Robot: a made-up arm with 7 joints.
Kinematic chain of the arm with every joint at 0, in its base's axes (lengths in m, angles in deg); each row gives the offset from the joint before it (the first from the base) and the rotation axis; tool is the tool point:
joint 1: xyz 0 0 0.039 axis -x
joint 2: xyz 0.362 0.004 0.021 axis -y
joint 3: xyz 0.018 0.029 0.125 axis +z
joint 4: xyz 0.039 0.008 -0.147 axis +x
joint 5: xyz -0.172 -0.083 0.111 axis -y
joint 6: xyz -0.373 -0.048 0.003 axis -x
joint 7: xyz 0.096 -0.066 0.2 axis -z
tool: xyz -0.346 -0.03 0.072
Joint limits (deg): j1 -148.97..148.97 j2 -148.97..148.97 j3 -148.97..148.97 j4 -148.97..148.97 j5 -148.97..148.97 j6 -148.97..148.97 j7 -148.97..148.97
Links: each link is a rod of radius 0.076 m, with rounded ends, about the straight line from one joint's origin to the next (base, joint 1, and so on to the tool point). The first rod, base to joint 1, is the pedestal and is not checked.
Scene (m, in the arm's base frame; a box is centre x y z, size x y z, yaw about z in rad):
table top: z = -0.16
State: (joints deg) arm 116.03 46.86 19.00 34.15 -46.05 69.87 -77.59
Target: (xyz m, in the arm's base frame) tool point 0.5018 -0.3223 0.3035
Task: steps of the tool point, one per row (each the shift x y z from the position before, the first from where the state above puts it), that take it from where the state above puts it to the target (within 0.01 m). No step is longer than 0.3 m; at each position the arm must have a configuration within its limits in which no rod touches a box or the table.
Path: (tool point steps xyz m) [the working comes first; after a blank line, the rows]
Joints at the target: 54.05 22.22 -18.72 81.52 -58.19 40.19 -126.20
Straight joint move there: clear.

1: 0.1623 -0.0633 0.2218
2: 0.1288 -0.1941 0.1637
3: 0.0852 -0.2576 0.0433
4: 0.0439 -0.2361 -0.0843
5: 0.0136 -0.1507 -0.1701

